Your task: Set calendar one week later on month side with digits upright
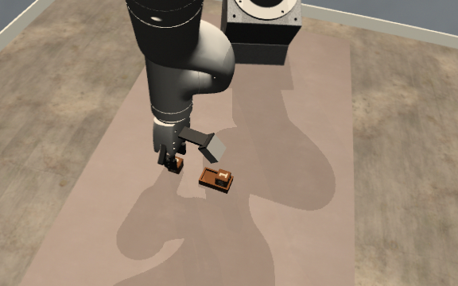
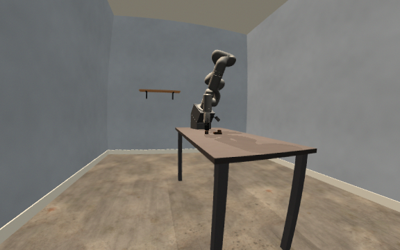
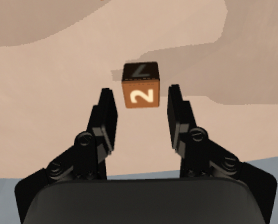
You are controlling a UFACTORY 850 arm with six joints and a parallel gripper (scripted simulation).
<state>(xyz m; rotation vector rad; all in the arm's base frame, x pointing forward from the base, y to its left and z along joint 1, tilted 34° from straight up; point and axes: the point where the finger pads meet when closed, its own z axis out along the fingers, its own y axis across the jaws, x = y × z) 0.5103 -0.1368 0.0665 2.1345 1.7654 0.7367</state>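
My gripper is now 40 mm above the wooden cube. Round my hand: wooden tray 20 mm ahead, 110 mm to the left, 40 mm below.
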